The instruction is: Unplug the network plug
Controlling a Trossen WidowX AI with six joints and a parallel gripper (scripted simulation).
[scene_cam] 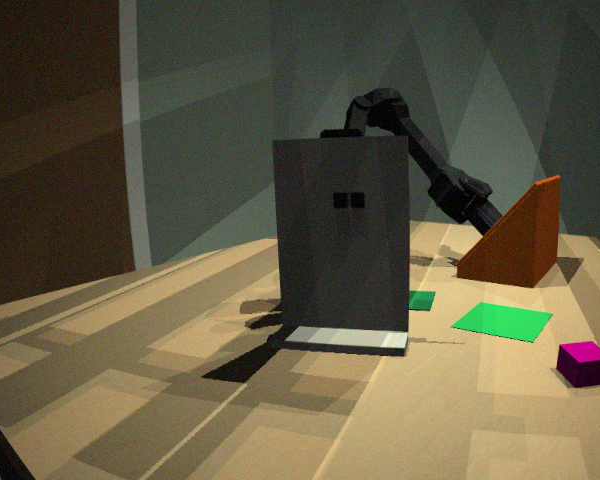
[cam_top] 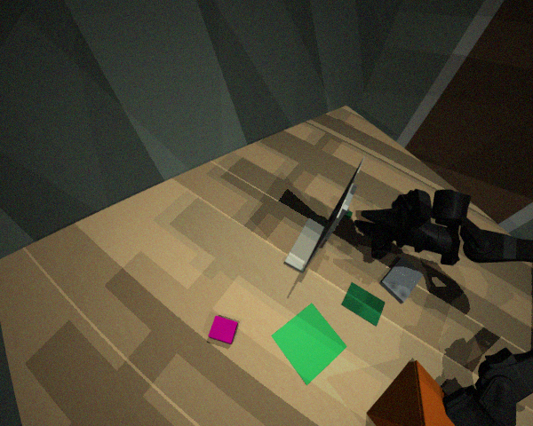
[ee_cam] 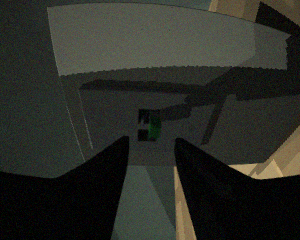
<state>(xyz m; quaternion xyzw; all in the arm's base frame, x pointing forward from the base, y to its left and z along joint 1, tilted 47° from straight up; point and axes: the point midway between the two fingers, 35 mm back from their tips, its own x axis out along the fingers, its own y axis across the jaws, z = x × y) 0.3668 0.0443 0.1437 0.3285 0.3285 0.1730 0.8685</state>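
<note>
Right now my gripper tip is 3 cm short of the network plug and 2 cm to the right of it. Also, from my gripper tip: dark green square: 14 cm behind, 1 cm to the left, 18 cm below; grey block: 16 cm behind, 12 cm to the right, 17 cm below; upright panel: 4 cm ahead, 3 cm to the left, 6 cm below.
</note>
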